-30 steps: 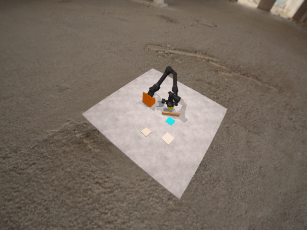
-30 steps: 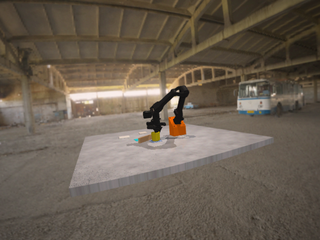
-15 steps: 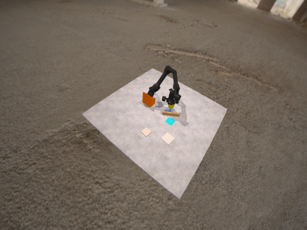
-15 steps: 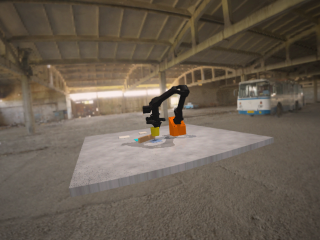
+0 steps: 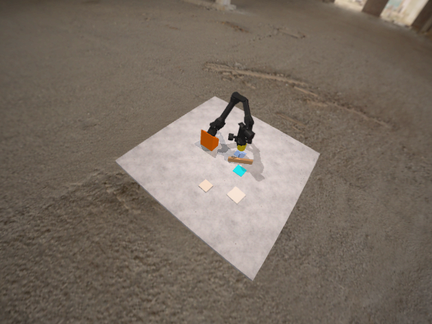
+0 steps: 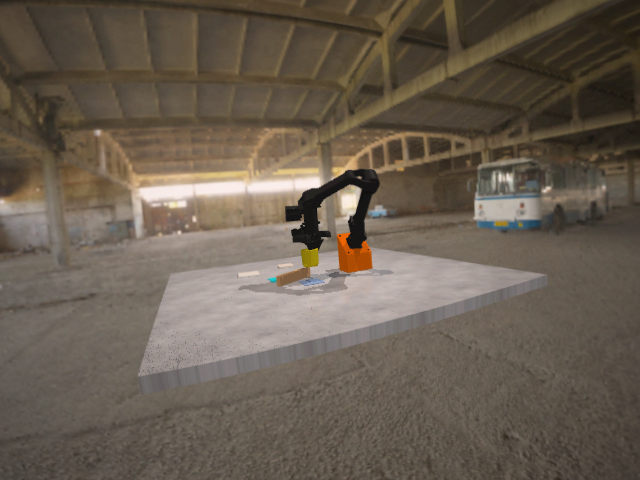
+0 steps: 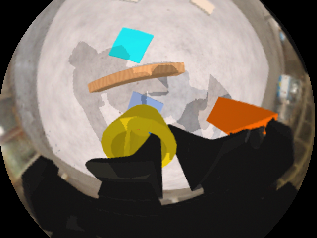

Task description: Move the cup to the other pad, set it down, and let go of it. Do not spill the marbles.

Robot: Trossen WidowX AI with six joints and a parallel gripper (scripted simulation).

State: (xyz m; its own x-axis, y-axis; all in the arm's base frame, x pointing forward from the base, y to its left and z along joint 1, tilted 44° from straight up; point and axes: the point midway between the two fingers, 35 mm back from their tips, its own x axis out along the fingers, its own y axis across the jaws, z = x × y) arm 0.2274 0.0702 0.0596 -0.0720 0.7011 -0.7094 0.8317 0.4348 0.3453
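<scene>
The yellow cup lies 20 mm ahead of my gripper tip and 20 mm to the left of it. Round my gripper tip: pale blue pad: 30 mm ahead, 20 mm to the left, 110 mm below; then wooden bar: 80 mm ahead, 50 mm to the right, 90 mm below; then bright cyan pad: 130 mm ahead, 120 mm to the right, 110 mm below.
</scene>
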